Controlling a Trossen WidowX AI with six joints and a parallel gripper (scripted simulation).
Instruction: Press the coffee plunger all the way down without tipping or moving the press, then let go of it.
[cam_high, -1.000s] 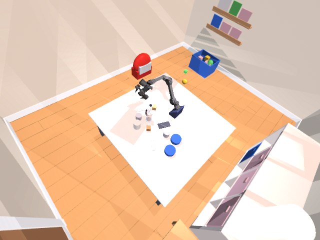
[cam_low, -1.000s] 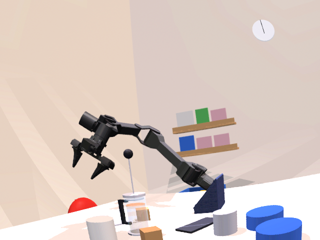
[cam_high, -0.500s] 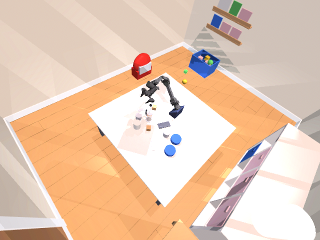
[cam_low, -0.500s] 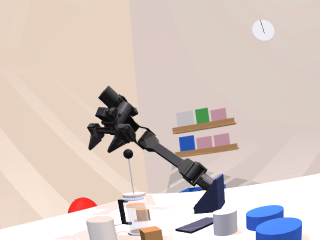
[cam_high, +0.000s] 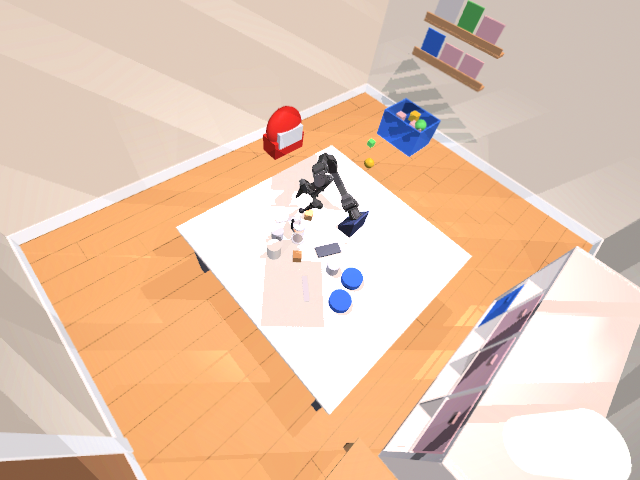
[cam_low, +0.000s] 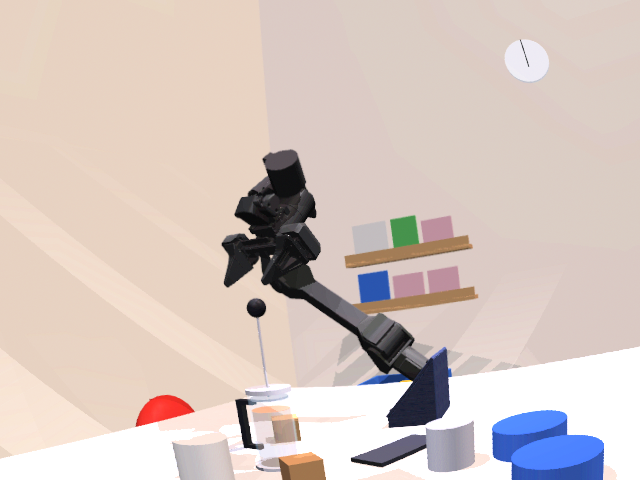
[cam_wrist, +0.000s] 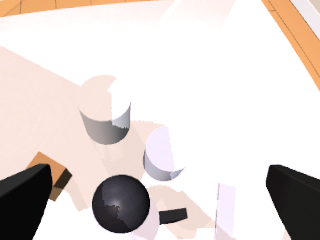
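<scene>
My gripper tip is now 180 mm above the glass coffee press. Also, from my gripper tip: dark flat slab: 80 mm behind, 200 mm to the left, 310 mm below; white cylinder: 180 mm ahead, 260 mm below.
</scene>
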